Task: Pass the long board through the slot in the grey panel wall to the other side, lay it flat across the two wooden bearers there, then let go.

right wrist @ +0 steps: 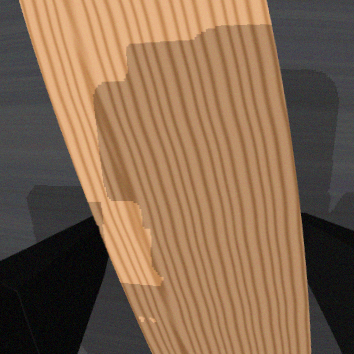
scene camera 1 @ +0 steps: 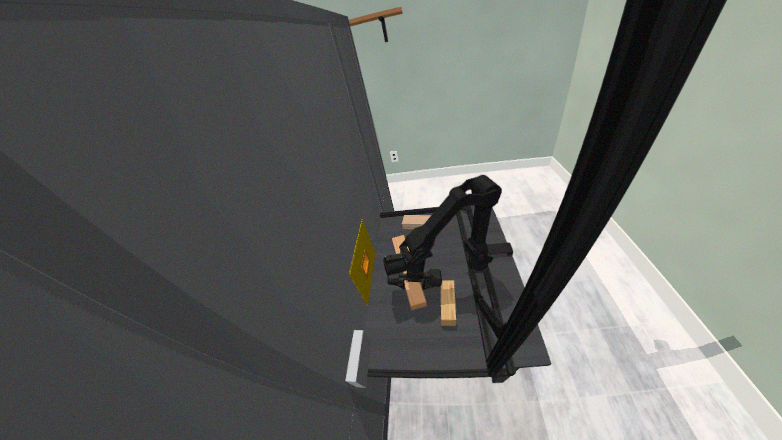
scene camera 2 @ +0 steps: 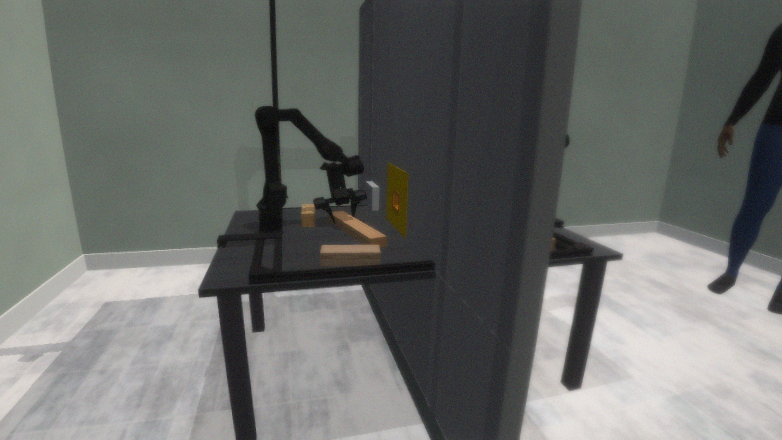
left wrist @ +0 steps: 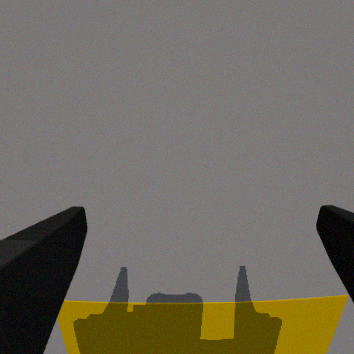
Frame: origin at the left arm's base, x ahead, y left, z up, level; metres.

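Seen in the pictures: left gripper, fingertip midpoint: [left wrist: 204, 217]; right gripper, fingertip midpoint: [right wrist: 202, 224] [scene camera 1: 413, 288]; right arm's base, link origin: [scene camera 1: 478, 265] [scene camera 2: 270, 230].
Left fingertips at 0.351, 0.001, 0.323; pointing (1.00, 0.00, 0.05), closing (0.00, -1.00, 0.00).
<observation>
A point is followed by its place in that frame, as x, y, z.
The long board [scene camera 1: 416, 296] {0.672, -0.124, 0.014} [scene camera 2: 360, 228] {0.627, 0.079, 0.014} [right wrist: 200, 125] {0.658, -0.043, 0.014} lies slantwise at the right arm's side of the grey panel wall [scene camera 1: 218, 136] {0.482, -0.258, 0.695} [scene camera 2: 415, 82] {0.483, 0.154, 0.470}. My right gripper [scene camera 1: 413, 282] {0.658, -0.081, -0.006} [scene camera 2: 343, 216] {0.658, -0.081, -0.006} [right wrist: 202, 224] {0.658, -0.081, -0.006} points down over it and is shut on it, with a finger against each long edge. The slot [scene camera 1: 365, 263] {0.473, 0.006, 0.057} [scene camera 2: 395, 201] {0.476, -0.044, 0.071} sits in a yellow plate [scene camera 1: 358, 276] {0.483, -0.101, 0.126} [scene camera 2: 397, 175] {0.484, -0.002, 0.173} on the wall. My left gripper [left wrist: 204, 217] {0.351, 0.001, 0.323} is open and empty, facing a grey surface with a yellow plate low in its view. The two bearers beyond the wall cannot be made out.
A pale wooden block [scene camera 1: 448, 310] {0.779, -0.190, 0.031} [scene camera 2: 307, 215] {0.788, -0.076, 0.024} stands beside the board, and another block [scene camera 1: 414, 221] {0.669, 0.266, 0.019} [scene camera 2: 349, 253] {0.699, 0.307, 0.016} lies near the table's edge. A white block [scene camera 1: 355, 355] {0.500, -0.345, 0.080} [scene camera 2: 373, 195] {0.508, -0.270, 0.047} is by the wall. A small brown piece [scene camera 2: 552, 244] {0.075, 0.328, 0.007} shows past the wall's end.
</observation>
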